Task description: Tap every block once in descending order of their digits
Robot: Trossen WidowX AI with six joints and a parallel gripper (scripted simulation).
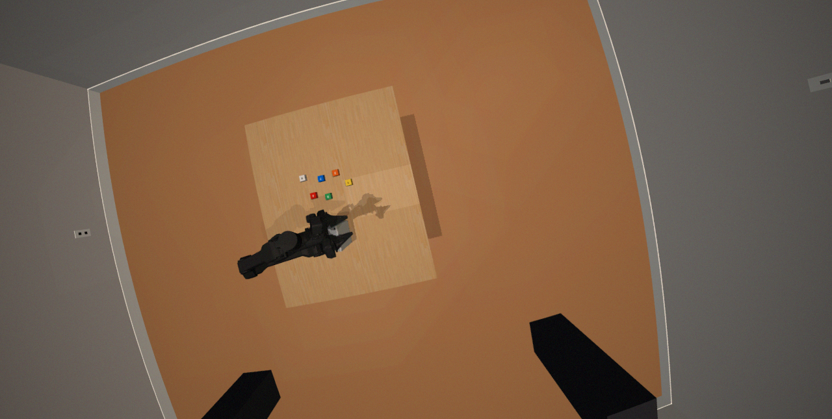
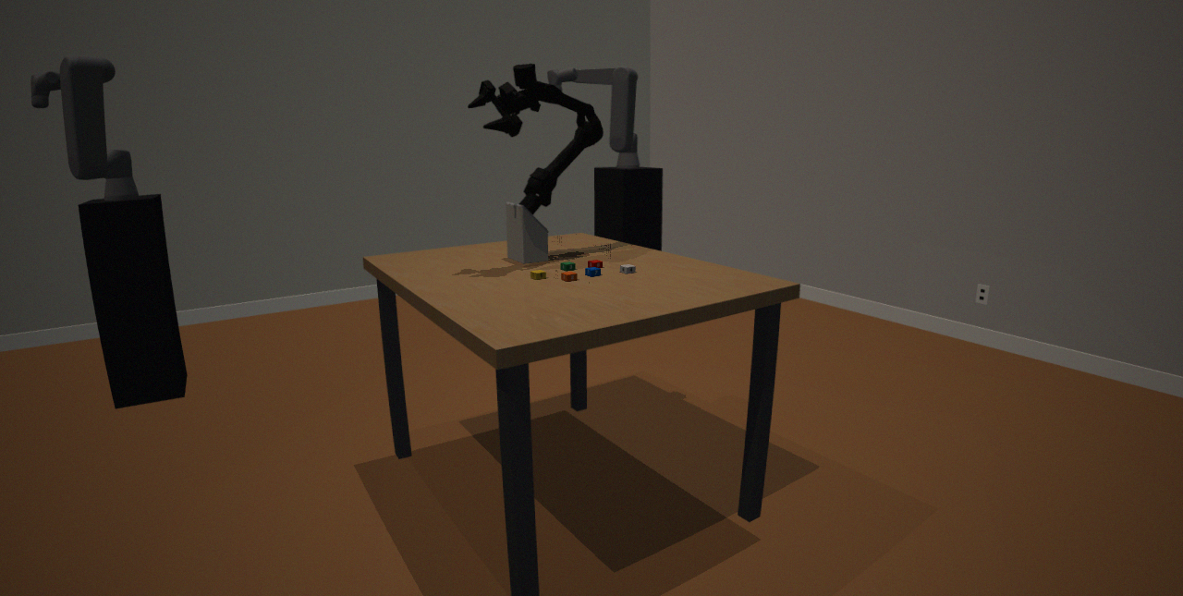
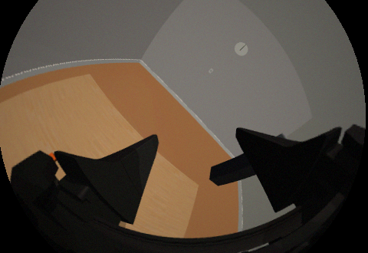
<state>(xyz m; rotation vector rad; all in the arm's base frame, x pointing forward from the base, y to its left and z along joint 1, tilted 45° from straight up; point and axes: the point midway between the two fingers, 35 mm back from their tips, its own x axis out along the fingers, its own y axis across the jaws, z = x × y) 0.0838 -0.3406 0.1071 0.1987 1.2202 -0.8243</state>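
Right now the blue block is 23 cm ahead of my gripper tip, 24 cm to the left of it and 44 cm below it. Round my gripper tip: orange block: 25 cm ahead, 16 cm to the left, 44 cm below; yellow block: 18 cm ahead, 10 cm to the left, 44 cm below; green block: 13 cm ahead, 23 cm to the left, 44 cm below.
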